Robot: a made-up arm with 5 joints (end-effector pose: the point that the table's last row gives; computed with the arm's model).
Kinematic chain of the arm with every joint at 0, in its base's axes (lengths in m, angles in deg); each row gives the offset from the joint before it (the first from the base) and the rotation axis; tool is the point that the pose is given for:
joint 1: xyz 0 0 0.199 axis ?
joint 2: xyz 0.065 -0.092 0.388 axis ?
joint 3: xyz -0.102 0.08 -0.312 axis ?
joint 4: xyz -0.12 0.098 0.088 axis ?
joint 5: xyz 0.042 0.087 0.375 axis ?
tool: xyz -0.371 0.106 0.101
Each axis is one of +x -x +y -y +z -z.
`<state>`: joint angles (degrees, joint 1 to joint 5).
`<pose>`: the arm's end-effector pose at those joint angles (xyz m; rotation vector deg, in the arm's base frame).
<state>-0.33 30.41 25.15 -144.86 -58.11</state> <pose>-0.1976 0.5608 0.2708 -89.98 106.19 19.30</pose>
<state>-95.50 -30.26 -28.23 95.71 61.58</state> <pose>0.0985 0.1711 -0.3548 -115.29 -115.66 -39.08</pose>
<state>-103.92 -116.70 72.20 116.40 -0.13</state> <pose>-0.4113 0.1017 0.9187 -30.70 29.65 94.50</pose>
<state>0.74 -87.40 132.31 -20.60 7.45</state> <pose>-0.5195 0.2544 0.0211 95.23 -88.01 -19.37</pose>
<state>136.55 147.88 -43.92 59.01 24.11</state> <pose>-0.4532 -0.6917 -0.2519 122.43 -43.70 10.20</pose>
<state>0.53 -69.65 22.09 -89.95 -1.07</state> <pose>0.3459 -0.2604 0.7687 65.47 65.25 -38.35</pose>
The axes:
joint 1: +y
joint 2: +z
joint 3: +x
joint 4: -y
joint 5: +z

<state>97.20 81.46 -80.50 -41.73 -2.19</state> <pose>-0.0238 -0.1219 0.9367 -27.66 51.56 86.91</pose>
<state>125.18 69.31 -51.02 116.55 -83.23</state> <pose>0.0114 -0.5961 0.8819 78.59 36.27 -63.02</pose>
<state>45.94 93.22 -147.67 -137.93 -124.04</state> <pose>0.6189 -0.2145 -0.0671 -83.58 -76.45 -135.55</pose>
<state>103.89 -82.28 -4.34 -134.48 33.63</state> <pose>-0.0056 -0.4149 -0.0641 -52.63 -92.78 117.24</pose>
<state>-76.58 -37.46 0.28 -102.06 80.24</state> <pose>-0.1282 -0.3221 0.4645 48.31 -6.08 75.62</pose>
